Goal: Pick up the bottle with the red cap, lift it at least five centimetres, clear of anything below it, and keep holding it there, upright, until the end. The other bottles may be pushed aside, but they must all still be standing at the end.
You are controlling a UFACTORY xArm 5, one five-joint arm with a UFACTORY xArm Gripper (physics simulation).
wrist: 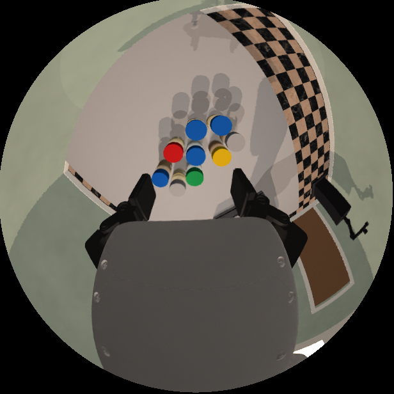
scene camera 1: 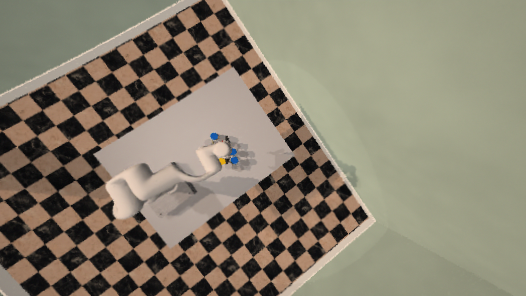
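The red-capped bottle (wrist: pixel 173 152) stands upright left of centre in the wrist view; it does not show in the scene view, where the arm's wrist covers that area. A blue-capped bottle (wrist: pixel 195 156) is close on its right, another blue-capped bottle (wrist: pixel 160 178) (scene camera 1: pixel 214 136) is nearer the left finger, and a third blue-capped bottle (wrist: pixel 196 130) (scene camera 1: pixel 233 152) is beyond. A green-capped bottle (wrist: pixel 194 177) and a pale-capped bottle (wrist: pixel 177 187) stand closer to the gripper. My gripper (wrist: pixel 191 181) (scene camera 1: pixel 226 149) is open and empty, with the red cap ahead of the finger gap in the wrist view.
A yellow-capped bottle (wrist: pixel 221 157) (scene camera 1: pixel 222 161), a fourth blue-capped bottle (wrist: pixel 221 125) (scene camera 1: pixel 234 160) and another pale-capped bottle (wrist: pixel 235 142) stand to the right in the wrist view. All stand on the pale grey surface (scene camera 1: pixel 175 120) (wrist: pixel 120 110), bordered by chequered floor (scene camera 1: pixel 280 187).
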